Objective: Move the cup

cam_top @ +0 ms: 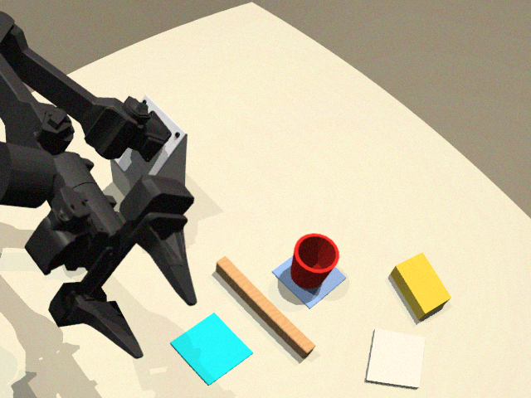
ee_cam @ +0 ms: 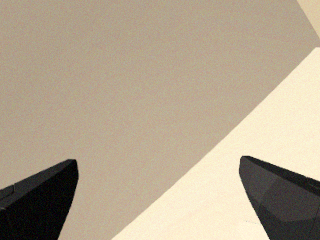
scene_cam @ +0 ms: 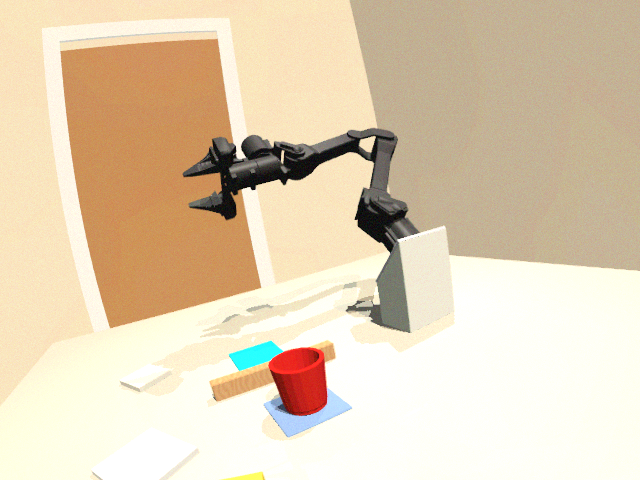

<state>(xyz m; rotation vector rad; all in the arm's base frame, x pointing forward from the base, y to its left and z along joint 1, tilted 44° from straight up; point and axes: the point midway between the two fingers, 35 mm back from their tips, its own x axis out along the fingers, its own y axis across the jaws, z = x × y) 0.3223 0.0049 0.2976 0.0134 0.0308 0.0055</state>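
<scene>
The red cup is 33 cm to the left of my gripper tip, 30 cm below it and 7 cm behind it. From my gripper tip the other things lie so: wooden bar: 33 cm below, 22 cm to the left, 6 cm behind; then cyan pad: 35 cm below, 11 cm to the left, 6 cm behind; then light blue pad: 35 cm below, 33 cm to the left, 7 cm behind.
</scene>
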